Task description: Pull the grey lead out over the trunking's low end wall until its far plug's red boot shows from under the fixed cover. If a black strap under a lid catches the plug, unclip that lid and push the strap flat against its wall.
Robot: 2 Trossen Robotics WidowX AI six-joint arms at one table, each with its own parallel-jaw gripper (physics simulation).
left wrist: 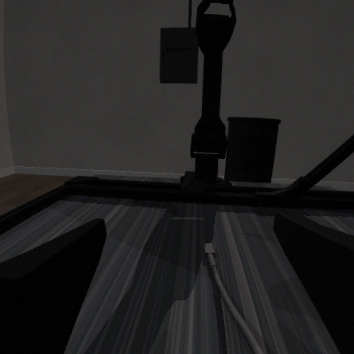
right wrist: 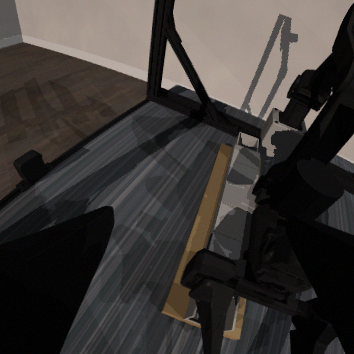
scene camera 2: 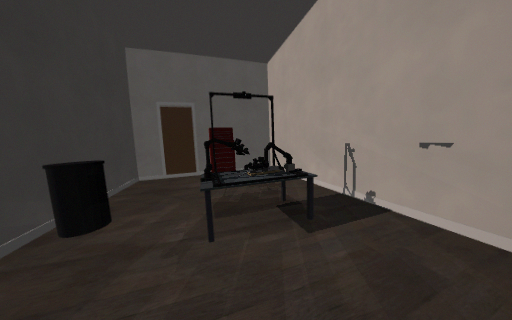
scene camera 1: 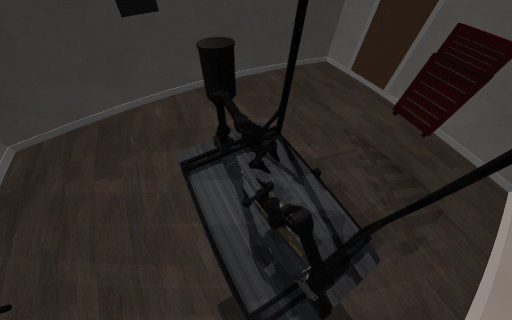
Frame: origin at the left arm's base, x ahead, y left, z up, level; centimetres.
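Seen in the pictures: left gripper, fingertip midpoint: (left wrist: pixel 190 224) (scene camera 2: pixel 246 166) (scene camera 1: pixel 249 182); right gripper, fingertip midpoint: (right wrist: pixel 202 219) (scene camera 2: pixel 247 154) (scene camera 1: pixel 275 167); left arm's base, origin of the base link: (right wrist: pixel 289 120) (scene camera 2: pixel 289 163) (scene camera 1: pixel 315 282); right arm's base, origin of the base link: (left wrist: pixel 204 179) (scene camera 2: pixel 207 177) (scene camera 1: pixel 223 140).
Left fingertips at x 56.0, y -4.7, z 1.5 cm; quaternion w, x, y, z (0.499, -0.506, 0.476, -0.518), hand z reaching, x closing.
Observation:
Offsets run from my left fingertips to a thing's top centre. "pt": to the spot under its first point. Level surfaces: height alone.
The grey lead {pt dx +4.3, dy -4.1, dz -9.7 cm} (left wrist: pixel 227 296) lies on the table in the left wrist view, its pale near plug {dx +12.1, dy -3.9, dz -10.6 cm} (left wrist: pixel 209 248) pointing away. The grey trunking (right wrist: pixel 240 192) lies along a yellow-brown board {dz -9.0 cm} (right wrist: pixel 204 227) (scene camera 1: pixel 291 241) in the right wrist view, its near end partly hidden by the left gripper. My left gripper (scene camera 1: pixel 257 194) (left wrist: pixel 190 224) is open and empty, low by the board's near end; the lead lies below and between its fingers in its wrist view. My right gripper (scene camera 1: pixel 266 159) (right wrist: pixel 202 219) is open and empty, higher up. The red boot and black straps do not show.
The left arm stands over the trunking and hides part of it. A pale box (right wrist: pixel 270 131) stands by the left arm's base. Black frame posts (scene camera 1: pixel 291 65) rise at the table's edge. A dark bin (scene camera 1: pixel 217 67) (scene camera 2: pixel 77 198) (left wrist: pixel 252 150) stands on the floor beyond the table.

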